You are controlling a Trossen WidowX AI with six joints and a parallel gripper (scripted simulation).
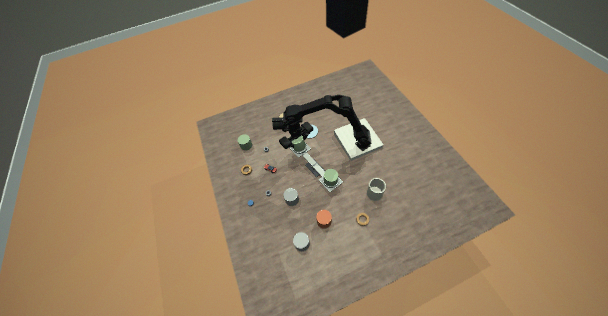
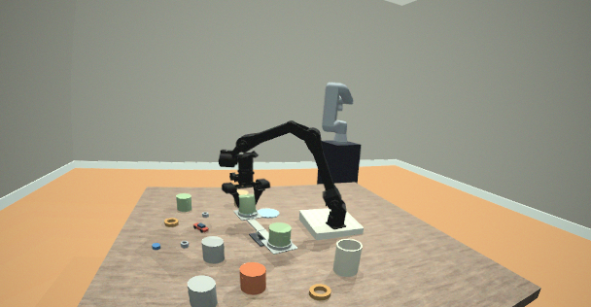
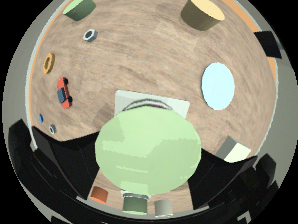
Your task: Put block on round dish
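The mint block is 1 cm to the left of my gripper tip and 2 cm below it. Round my gripper tip: round light-blue dish 13 cm behind, 9 cm to the right, 8 cm below; small balance 1 cm behind, 14 cm to the left, 5 cm below; red toy car 19 cm ahead, 1 cm to the right, 7 cm below.
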